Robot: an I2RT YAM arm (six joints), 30 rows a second.
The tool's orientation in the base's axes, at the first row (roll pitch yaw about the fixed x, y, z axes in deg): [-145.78 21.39 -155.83]
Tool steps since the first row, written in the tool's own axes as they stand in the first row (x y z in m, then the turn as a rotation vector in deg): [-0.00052 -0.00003 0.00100 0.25 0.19 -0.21]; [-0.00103 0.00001 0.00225 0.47 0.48 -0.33]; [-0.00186 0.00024 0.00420 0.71 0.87 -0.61]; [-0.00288 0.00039 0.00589 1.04 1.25 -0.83]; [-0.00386 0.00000 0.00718 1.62 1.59 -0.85]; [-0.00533 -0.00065 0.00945 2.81 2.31 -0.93]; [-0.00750 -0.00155 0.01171 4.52 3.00 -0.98]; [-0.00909 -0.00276 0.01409 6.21 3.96 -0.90]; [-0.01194 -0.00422 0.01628 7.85 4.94 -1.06]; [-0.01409 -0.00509 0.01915 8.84 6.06 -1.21]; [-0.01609 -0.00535 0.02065 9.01 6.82 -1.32]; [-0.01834 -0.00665 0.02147 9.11 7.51 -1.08]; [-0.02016 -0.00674 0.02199 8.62 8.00 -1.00]
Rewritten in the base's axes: [0.00095 -0.00022 -0.00056 -0.35 0.15 -0.03]; [0.00201 -0.00048 -0.00136 -0.64 0.35 -0.17]; [0.00367 -0.00073 -0.00268 -1.04 0.70 -0.24]; [0.00536 -0.00087 -0.00369 -1.49 0.97 -0.39]; [0.00691 -0.00133 -0.00412 -2.05 1.05 -0.77]; [0.00940 -0.00219 -0.00499 -3.21 1.23 -1.52]; [0.01252 -0.00300 -0.00547 -4.79 1.17 -2.46]; [0.01526 -0.00434 -0.00609 -6.33 1.30 -3.65]; [0.01901 -0.00533 -0.00597 -7.95 1.56 -4.63]; [0.02242 -0.00636 -0.00694 -9.04 2.18 -5.47]; [0.02492 -0.00640 -0.00723 -9.35 2.80 -5.84]; [0.02744 -0.00695 -0.00636 -9.42 3.24 -6.42]; [0.02926 -0.00653 -0.00605 -9.04 3.81 -6.56]
